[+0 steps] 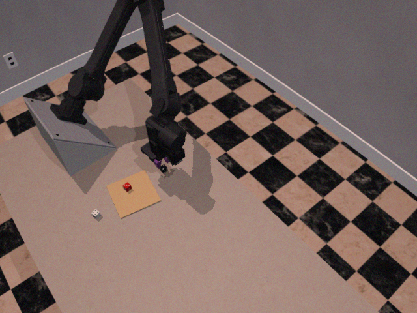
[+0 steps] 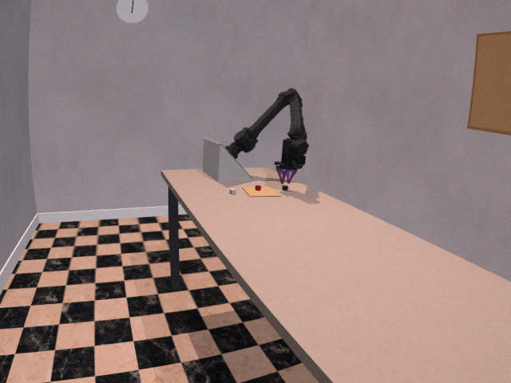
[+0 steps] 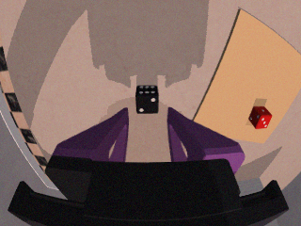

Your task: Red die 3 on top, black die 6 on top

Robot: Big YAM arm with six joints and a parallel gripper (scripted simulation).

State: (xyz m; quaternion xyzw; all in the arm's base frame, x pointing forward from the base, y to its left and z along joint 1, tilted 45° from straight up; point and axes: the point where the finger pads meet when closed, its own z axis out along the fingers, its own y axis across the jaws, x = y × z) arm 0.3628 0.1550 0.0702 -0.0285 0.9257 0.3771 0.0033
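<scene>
My gripper is now 3 cm above the black die. Round my hand: orange mat (1 cm ahead, 13 cm to the right, 4 cm below); white die (1 cm ahead, 27 cm to the right, 3 cm below); red die (1 cm behind, 14 cm to the right, 2 cm below).
</scene>
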